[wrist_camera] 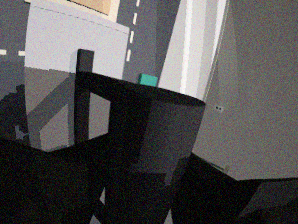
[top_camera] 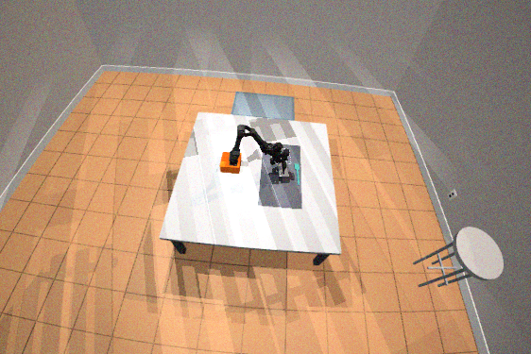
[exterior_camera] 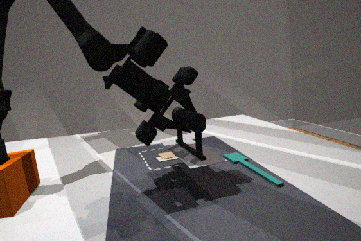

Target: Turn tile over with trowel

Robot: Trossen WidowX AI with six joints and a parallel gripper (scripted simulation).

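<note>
Now: the dark mat 12 cm below my gripper tip, 5 cm to the right of it and 3 cm behind it. Round my gripper tip: teal strip 11 cm ahead, 10 cm below, 3 cm to the right; cream tile 13 cm to the left, 9 cm below, 3 cm behind.
</note>
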